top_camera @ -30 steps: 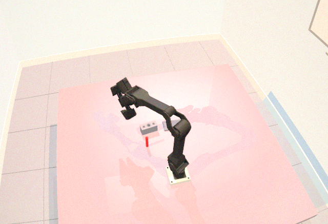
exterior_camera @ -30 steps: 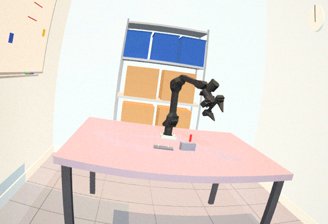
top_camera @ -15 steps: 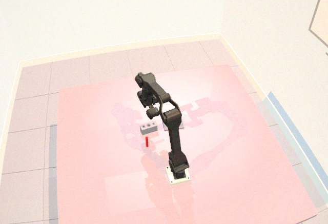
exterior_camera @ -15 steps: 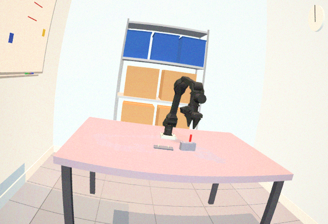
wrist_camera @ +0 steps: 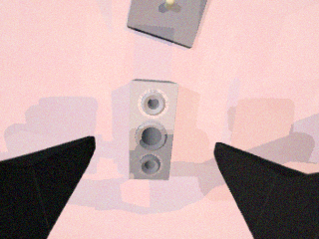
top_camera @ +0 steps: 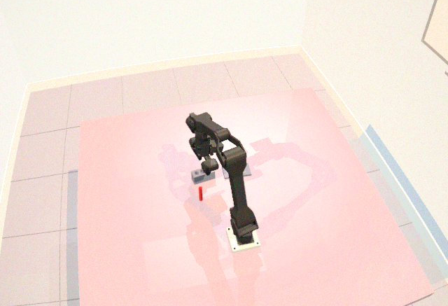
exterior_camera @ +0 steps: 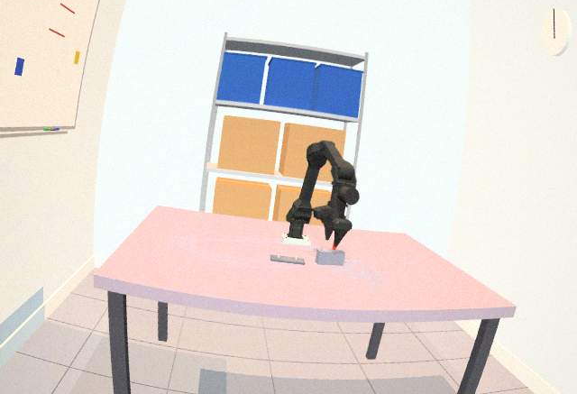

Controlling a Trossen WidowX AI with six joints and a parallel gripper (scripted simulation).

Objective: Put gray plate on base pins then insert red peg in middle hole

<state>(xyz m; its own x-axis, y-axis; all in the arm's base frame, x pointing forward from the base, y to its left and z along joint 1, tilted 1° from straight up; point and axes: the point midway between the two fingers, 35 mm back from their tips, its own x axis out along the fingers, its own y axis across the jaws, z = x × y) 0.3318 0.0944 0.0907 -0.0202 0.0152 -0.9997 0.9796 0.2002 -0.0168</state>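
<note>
Now: the gray plate 40 mm below my gripper tip. The rest, counted from my gripper tip: flat gray base (20 mm ahead, 150 mm to the right, 70 mm below); then red peg (110 mm behind, 30 mm to the left, 40 mm below).
</note>
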